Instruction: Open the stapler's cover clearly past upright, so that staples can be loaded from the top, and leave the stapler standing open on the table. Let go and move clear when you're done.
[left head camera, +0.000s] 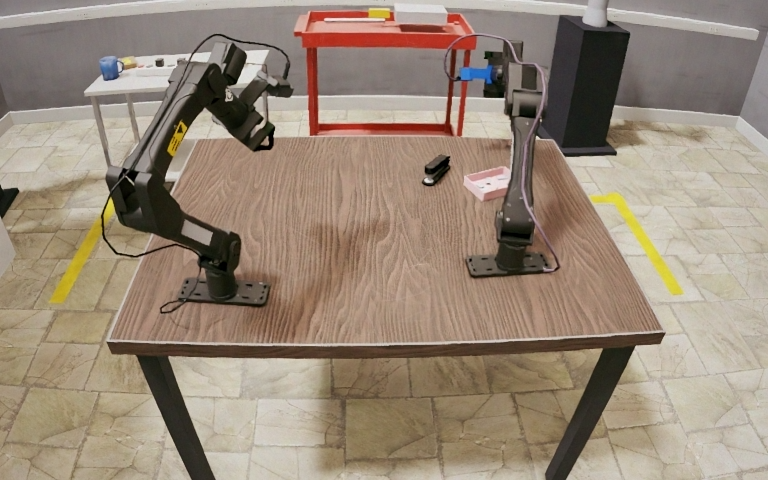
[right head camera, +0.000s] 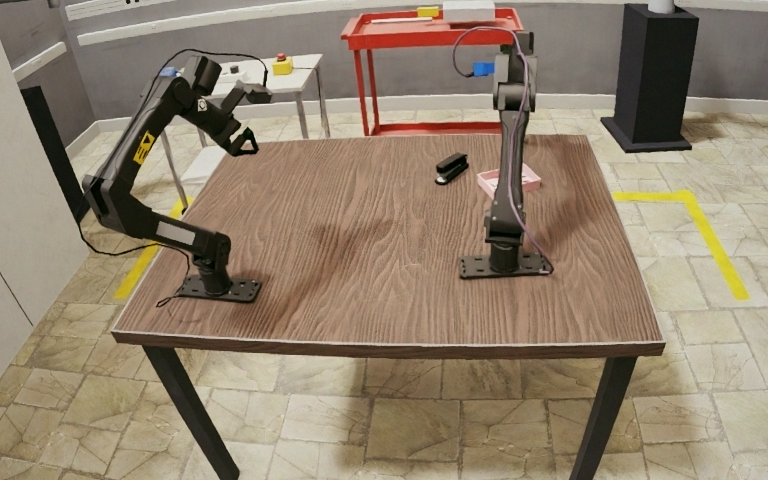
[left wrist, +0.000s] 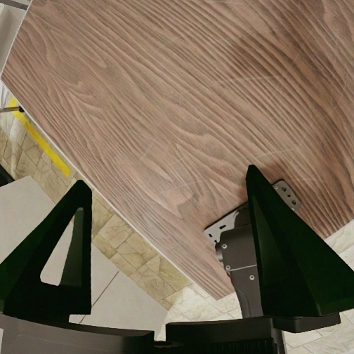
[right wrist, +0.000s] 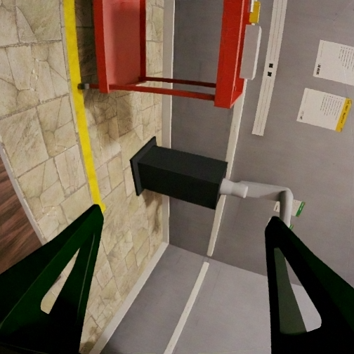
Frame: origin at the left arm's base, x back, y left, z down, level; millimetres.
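Where they show: left gripper, between the fingertips: (left head camera: 256, 136) (right head camera: 245, 141); right gripper, between the fingertips: (left head camera: 485, 74); left arm's base, origin of its link: (left head camera: 223, 293) (right head camera: 219, 290); right arm's base, origin of its link: (left head camera: 508, 265) (right head camera: 503, 267).
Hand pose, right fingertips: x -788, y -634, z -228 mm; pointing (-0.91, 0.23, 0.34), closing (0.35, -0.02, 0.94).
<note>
Things, the pixels of their top centre, and the offset from my right fingertips. Level surfaces: height alone.
- black stapler, centre of its top: (right head camera: 451, 156) (left head camera: 437, 157) dy +151, dx +254, dz +170 mm
- brown wooden table, height of its surface: dz +228 mm
- pink tray, centre of its top: (right head camera: 509, 176) (left head camera: 494, 178) dy -11, dx +302, dz +200 mm
The black stapler (left head camera: 436, 169) (right head camera: 451, 168) stands on the brown wooden table (left head camera: 362, 294) (right head camera: 362, 305), toward its far side. Its cover lies low over the base, with a narrow gap at the end nearer the camera, where a silvery plate shows on the base. My left gripper (left head camera: 269, 144) (right head camera: 253, 148) (left wrist: 162, 177) is open and empty, high above the table, well to the left of the stapler. My right gripper (right wrist: 185, 217) is open and empty, raised high; its fingers are mostly hidden in the head views. The stapler does not show in either wrist view.
A pink tray (left head camera: 474, 189) (right head camera: 488, 185) with small items stands just right of the stapler, partly behind the right arm (left head camera: 521, 169) (right head camera: 512, 158). A red cart (left head camera: 339, 39) (right head camera: 385, 41) stands beyond the table's far edge, and a black pedestal (left head camera: 591, 84) (right head camera: 654, 79) (right wrist: 182, 175) at the back right.
</note>
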